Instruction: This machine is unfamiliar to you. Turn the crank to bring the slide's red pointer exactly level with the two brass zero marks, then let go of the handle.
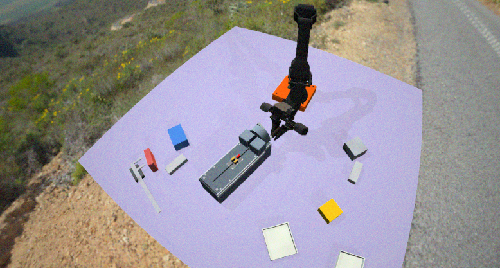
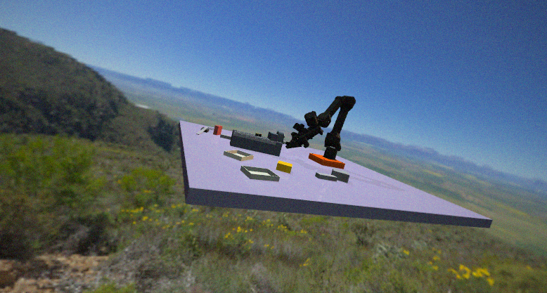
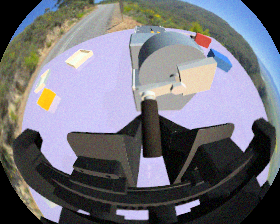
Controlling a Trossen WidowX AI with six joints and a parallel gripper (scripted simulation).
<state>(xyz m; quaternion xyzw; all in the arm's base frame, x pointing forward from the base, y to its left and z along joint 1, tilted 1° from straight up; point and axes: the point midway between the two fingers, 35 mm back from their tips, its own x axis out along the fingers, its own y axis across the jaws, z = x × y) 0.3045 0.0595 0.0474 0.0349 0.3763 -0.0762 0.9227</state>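
Right now the red pointer is 140 mm ahead of my gripper tip, 50 mm to the right of it and 30 mm above it. Round my gripper tip: yellow block: 130 mm ahead, 300 mm to the left, 40 mm below; then grey cube: 150 mm behind, 290 mm to the left, 30 mm below; then dark crank handle: 20 mm behind, 20 mm above.
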